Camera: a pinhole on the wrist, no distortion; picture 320 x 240 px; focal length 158.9 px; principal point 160.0 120.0 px. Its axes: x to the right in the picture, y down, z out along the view. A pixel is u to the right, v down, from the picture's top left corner.
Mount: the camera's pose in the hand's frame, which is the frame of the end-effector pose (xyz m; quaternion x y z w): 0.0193 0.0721 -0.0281 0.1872 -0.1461 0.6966 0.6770
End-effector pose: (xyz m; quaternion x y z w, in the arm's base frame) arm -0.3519 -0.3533 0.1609 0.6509 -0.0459 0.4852 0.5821
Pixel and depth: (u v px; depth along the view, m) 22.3 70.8 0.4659
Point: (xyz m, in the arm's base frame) 0.1719 -0.2510 -0.0270
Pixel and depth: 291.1 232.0 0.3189
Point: -0.3215 -0.8068 0.1970
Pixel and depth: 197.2 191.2 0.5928
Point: -0.0761 -0.8932 0.0406
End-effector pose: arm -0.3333 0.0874 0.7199 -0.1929 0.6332 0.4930 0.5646
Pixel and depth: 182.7 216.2 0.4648
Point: 0.0332 0.3349 0.9462
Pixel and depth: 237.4 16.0 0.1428
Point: -0.3600 0.2629 0.6557
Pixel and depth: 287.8 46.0 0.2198
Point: -0.3506 0.3919 0.6836
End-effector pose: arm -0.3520 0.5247 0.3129 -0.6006 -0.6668 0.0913 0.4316
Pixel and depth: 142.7 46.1 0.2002
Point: -0.4579 0.6791 0.3112
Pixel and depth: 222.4 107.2 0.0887
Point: -0.3491 0.5952 0.2470
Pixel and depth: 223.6 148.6 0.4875
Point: -0.6834 0.6921 -0.0224
